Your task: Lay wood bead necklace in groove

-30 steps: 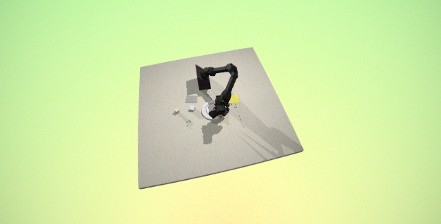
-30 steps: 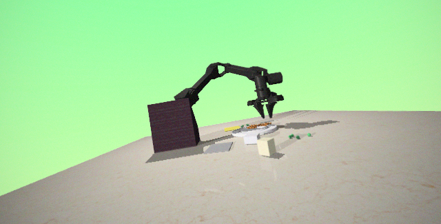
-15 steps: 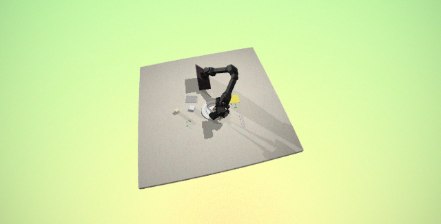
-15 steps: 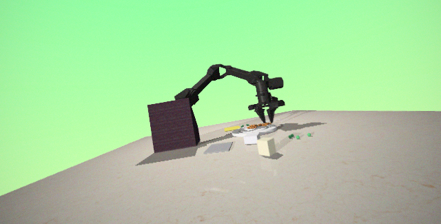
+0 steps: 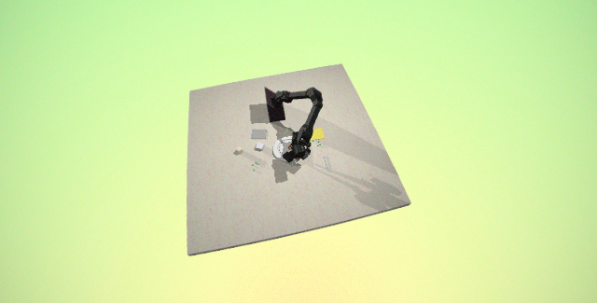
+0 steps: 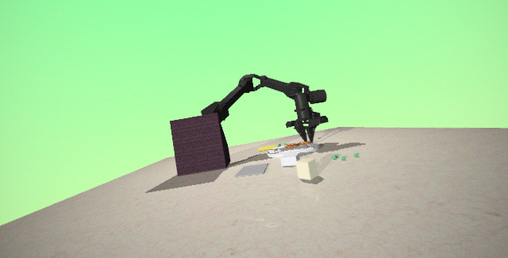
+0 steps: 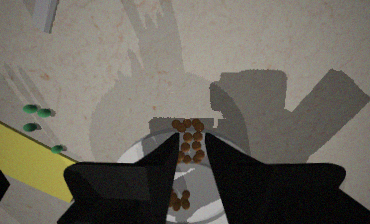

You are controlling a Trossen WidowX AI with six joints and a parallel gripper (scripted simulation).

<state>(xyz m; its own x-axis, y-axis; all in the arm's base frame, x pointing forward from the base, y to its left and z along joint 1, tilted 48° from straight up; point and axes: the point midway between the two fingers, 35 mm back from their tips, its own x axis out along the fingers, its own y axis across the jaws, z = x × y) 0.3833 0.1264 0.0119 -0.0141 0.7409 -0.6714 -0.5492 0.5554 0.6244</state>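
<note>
Now: gripper tip 80 mm past the round white bead board, 50 mm to the left of it and 10 mm above it. Also, from my gripper tip: thin white strip (180 mm to the left, 70 mm ahead, 10 mm below); yellow card (170 mm behind, 140 mm to the left, 10 mm below); grey flat plate (240 mm behind, 230 mm to the right, 10 mm below).
</note>
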